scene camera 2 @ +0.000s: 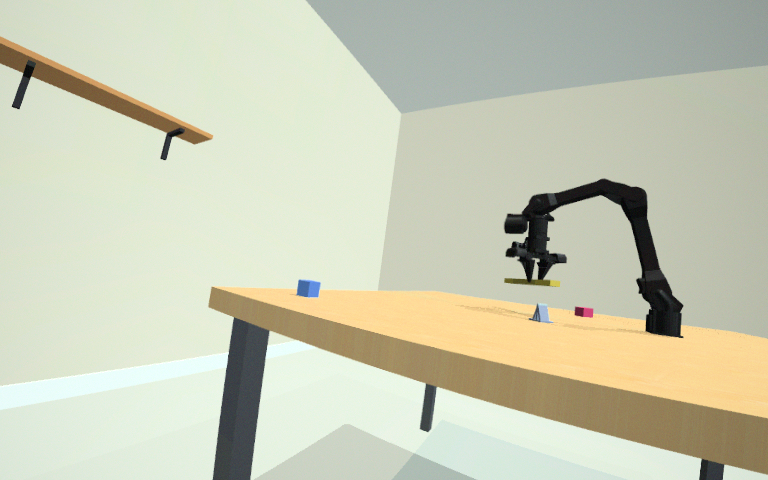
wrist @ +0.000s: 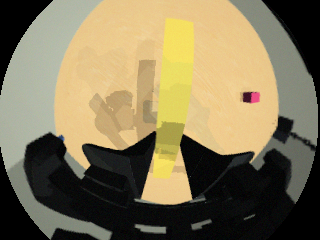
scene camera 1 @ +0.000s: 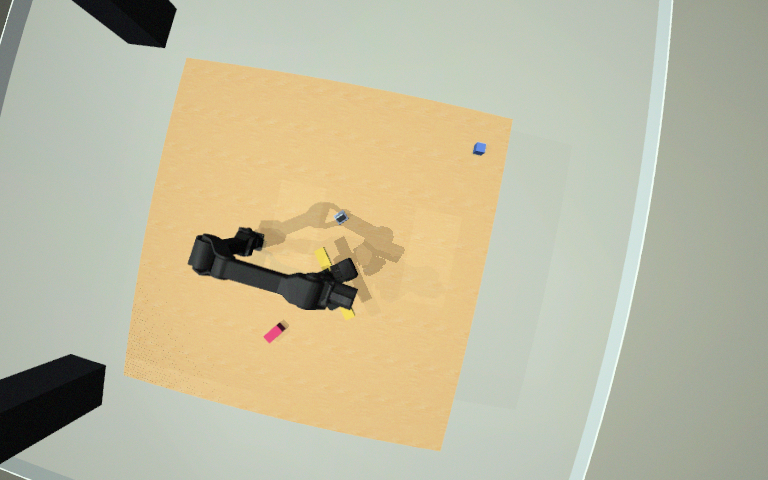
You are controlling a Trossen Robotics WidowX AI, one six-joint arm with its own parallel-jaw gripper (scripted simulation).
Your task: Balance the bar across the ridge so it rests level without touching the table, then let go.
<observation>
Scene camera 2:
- gripper
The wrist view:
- gripper
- yellow bar: held by the gripper
</observation>
